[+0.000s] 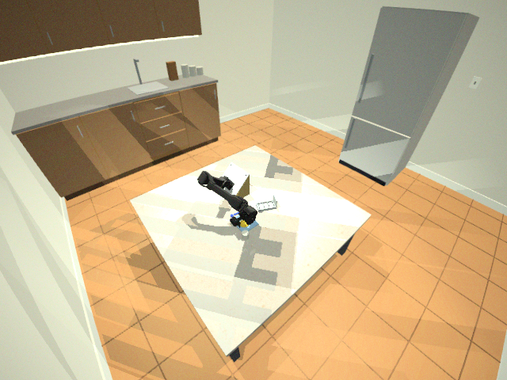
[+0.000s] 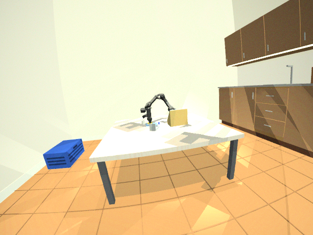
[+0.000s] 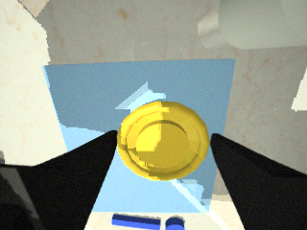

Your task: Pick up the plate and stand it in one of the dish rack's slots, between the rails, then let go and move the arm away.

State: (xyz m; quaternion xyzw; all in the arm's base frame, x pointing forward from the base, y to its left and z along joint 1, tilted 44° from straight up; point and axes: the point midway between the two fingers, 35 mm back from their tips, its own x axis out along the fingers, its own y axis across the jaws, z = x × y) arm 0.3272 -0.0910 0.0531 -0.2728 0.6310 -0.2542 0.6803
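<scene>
The dish rack is 23 cm to the left of my gripper tip, 4 cm behind it and 2 cm above it. From my gripper tip the other things lie so: small white cup 9 cm ahead, 5 cm to the right, 2 cm above; plate 1 cm above.
</scene>
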